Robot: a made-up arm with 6 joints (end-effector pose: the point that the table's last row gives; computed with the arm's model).
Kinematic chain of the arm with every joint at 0, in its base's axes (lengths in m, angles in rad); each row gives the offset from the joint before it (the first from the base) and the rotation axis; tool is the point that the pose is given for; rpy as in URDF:
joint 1: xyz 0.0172 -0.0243 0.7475 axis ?
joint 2: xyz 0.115 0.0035 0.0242 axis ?
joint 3: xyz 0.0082 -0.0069 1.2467 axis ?
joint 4: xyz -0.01 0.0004 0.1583 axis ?
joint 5: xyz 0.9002 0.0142 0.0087 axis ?
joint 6: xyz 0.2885 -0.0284 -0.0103 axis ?
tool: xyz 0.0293 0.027 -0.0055 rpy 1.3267 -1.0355 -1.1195
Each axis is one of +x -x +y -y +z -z.
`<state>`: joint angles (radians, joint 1 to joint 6).
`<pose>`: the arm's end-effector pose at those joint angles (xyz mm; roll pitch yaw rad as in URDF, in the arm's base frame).
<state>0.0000 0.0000 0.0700 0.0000 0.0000 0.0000</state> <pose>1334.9 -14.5 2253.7 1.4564 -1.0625 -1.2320</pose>
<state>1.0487 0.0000 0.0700 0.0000 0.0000 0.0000</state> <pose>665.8 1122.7 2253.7 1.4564 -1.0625 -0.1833</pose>
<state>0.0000 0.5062 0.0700 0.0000 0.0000 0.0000</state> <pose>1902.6 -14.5 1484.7 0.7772 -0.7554 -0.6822</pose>
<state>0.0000 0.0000 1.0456 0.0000 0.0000 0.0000</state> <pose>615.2 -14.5 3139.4 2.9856 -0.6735 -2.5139</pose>
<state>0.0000 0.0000 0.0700 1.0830 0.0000 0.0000</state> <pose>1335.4 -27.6 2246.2 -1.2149 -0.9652 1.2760</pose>
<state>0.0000 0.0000 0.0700 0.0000 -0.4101 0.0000</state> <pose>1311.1 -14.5 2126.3 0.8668 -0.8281 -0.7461</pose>
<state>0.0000 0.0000 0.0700 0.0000 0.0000 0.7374</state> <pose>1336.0 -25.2 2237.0 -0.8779 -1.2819 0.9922</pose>
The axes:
joint 1: +z
joint 2: +y
joint 3: -y
joint 4: -x
joint 5: -y
joint 6: -x

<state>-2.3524 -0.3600 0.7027 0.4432 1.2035 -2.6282</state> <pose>245.6 67.4 3032.2 2.9592 -0.9385 -2.4907</pose>
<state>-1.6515 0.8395 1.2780 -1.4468 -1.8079 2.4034</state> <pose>161.4 -1771.1 2010.7 -0.9209 -0.7105 1.1514</pose>
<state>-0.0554 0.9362 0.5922 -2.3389 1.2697 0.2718</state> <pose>2056.8 -367.6 1121.1 0.9270 0.1834 -2.9828</pose>
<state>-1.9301 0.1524 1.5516 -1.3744 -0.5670 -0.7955</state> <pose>28.3 -430.8 3169.9 2.6598 -0.1780 -2.2315</pose>
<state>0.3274 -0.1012 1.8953 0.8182 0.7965 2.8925</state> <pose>-764.0 -147.3 2891.3 2.3230 -1.1338 0.8127</pose>
